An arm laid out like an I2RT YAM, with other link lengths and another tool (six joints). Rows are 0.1 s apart.
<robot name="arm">
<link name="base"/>
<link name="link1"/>
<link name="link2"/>
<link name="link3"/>
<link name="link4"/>
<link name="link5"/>
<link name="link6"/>
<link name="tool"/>
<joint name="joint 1" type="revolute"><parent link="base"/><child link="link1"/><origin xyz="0 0 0.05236" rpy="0 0 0"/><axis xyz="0 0 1"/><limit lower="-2.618" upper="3.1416"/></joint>
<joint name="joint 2" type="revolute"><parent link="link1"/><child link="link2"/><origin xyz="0.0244 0.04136 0.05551" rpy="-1.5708 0 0"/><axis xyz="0 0 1"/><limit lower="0" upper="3.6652"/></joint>
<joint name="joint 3" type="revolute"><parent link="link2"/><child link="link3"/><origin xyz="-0.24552 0 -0.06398" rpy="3.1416 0 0"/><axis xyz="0 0 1"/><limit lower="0" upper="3.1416"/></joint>
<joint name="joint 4" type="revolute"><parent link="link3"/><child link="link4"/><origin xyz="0.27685 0.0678 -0.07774" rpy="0 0 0"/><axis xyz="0 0 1"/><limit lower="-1.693" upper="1.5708"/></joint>
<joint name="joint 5" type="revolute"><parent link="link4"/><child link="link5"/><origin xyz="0.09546 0.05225 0.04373" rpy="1.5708 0 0"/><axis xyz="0 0 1"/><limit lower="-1.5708" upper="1.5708"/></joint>
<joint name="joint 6" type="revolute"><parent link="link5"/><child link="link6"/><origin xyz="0.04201 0 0.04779" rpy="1.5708 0 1.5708"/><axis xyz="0 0 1"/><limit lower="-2.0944" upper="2.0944"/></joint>
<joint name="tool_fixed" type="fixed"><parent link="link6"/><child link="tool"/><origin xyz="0.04 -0.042 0.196" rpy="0 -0.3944 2.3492"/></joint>
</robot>
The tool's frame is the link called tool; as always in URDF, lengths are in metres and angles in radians.
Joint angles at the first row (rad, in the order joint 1, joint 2, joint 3, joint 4, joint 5, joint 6):
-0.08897 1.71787 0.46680 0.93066 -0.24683 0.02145
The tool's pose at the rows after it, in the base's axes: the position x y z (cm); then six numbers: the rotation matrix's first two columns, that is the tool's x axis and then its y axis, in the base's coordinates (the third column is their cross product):
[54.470 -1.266 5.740 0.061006 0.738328 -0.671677 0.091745 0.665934 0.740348]
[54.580 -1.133 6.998 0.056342 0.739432 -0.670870 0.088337 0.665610 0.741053]
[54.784 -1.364 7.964 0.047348 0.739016 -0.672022 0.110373 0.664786 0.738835]
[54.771 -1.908 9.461 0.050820 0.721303 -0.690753 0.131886 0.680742 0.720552]
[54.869 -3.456 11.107 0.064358 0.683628 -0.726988 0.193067 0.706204 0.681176]
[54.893 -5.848 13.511 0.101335 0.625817 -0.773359 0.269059 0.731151 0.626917]
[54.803 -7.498 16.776 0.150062 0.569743 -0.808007 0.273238 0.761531 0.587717]
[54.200 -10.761 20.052 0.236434 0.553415 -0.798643 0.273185 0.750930 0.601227]
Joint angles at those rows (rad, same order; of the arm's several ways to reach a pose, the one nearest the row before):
-0.08896 1.69253 0.45719 0.93706 -0.27132 0.02126
-0.08899 1.63053 0.46509 0.86628 -0.27718 0.02056
-0.08923 1.56189 0.48844 0.75211 -0.26901 0.02112
-0.09007 1.48151 0.51040 0.63353 -0.24502 0.00135
-0.09050 1.40205 0.56449 0.46397 -0.17711 -0.02918
-0.09127 1.34170 0.63701 0.30918 -0.07398 -0.06280
-0.10860 1.29516 0.66952 0.26922 -0.03542 -0.11379
-0.17314 1.25475 0.67593 0.29206 -0.04576 -0.11450

